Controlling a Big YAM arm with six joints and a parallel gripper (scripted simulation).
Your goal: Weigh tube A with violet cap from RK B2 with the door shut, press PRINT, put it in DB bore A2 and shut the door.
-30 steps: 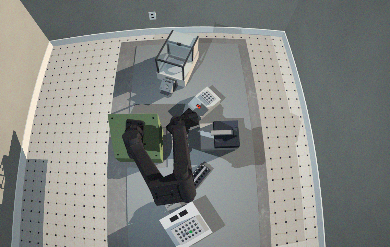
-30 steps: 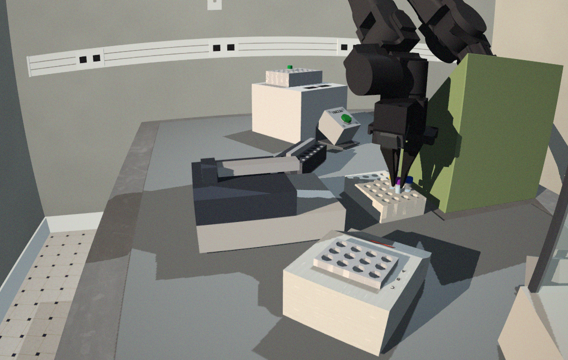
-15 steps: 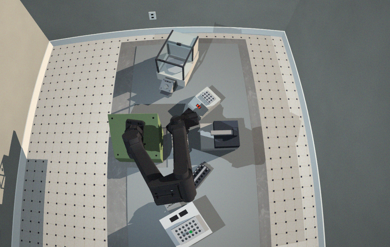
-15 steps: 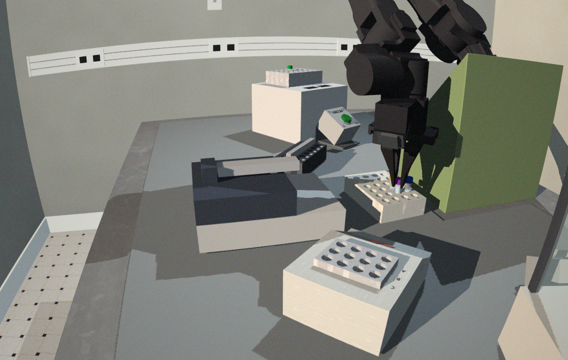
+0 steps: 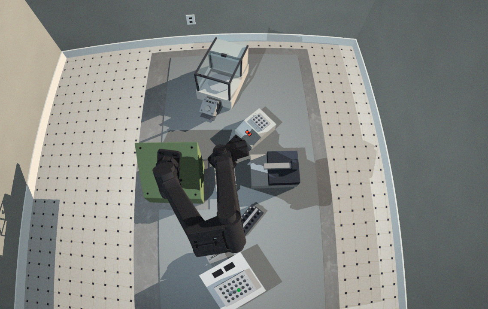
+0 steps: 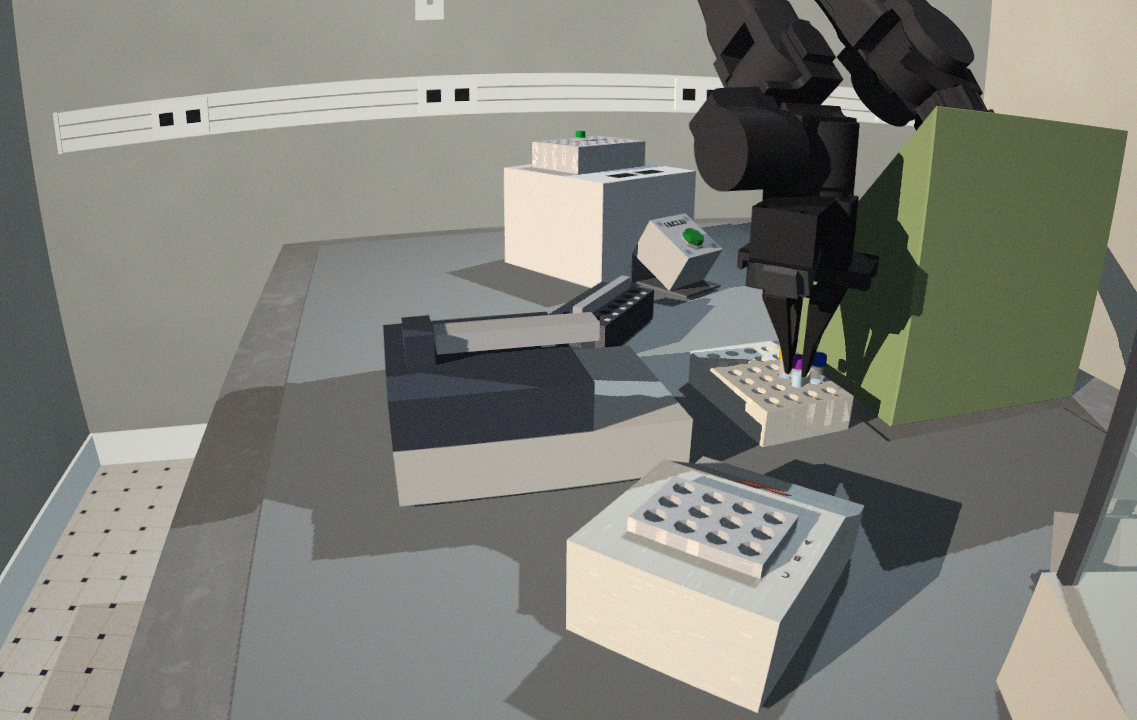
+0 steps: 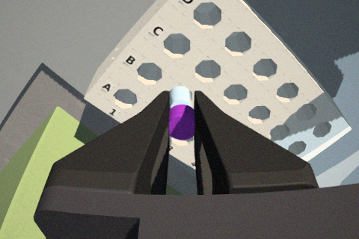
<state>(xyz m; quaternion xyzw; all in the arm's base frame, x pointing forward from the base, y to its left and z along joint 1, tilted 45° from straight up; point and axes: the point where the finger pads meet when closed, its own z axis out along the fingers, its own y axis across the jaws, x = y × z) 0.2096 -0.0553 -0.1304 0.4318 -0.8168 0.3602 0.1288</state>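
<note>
My hand is 10 mm short of the tube rack RK, 30 mm to the left of it and 30 mm above it. From my hand the other things lie so: dry block DB: 120 mm ahead, 200 mm to the left, 20 mm below; then spectrophotometer SP: 220 mm ahead, 20 mm to the left, 20 mm above; then magnet block: 120 mm ahead, 210 mm to the right, 30 mm below.
</note>
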